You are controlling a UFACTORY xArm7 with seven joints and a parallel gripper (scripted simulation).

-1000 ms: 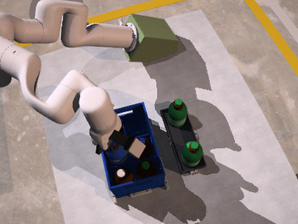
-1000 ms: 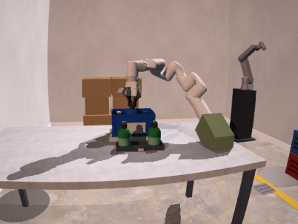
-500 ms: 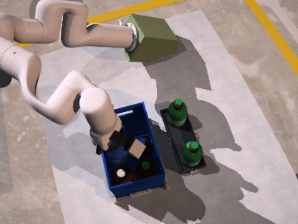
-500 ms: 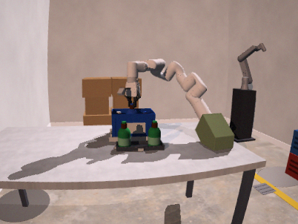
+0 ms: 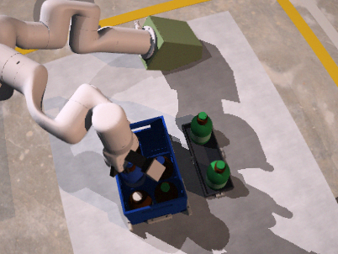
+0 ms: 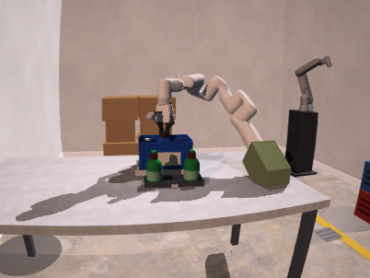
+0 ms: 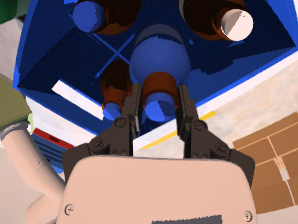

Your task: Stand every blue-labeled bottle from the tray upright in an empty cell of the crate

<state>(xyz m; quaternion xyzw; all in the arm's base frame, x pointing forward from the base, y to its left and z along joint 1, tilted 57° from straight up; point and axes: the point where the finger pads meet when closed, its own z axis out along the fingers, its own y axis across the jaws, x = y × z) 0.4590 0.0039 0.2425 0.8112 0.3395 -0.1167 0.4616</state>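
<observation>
My gripper is now 70 mm above the blue-labeled bottle. Also, from my hand: black tray (260 mm to the left, 190 mm below); then blue crate (10 mm ahead, 50 mm to the left, 120 mm below).
</observation>
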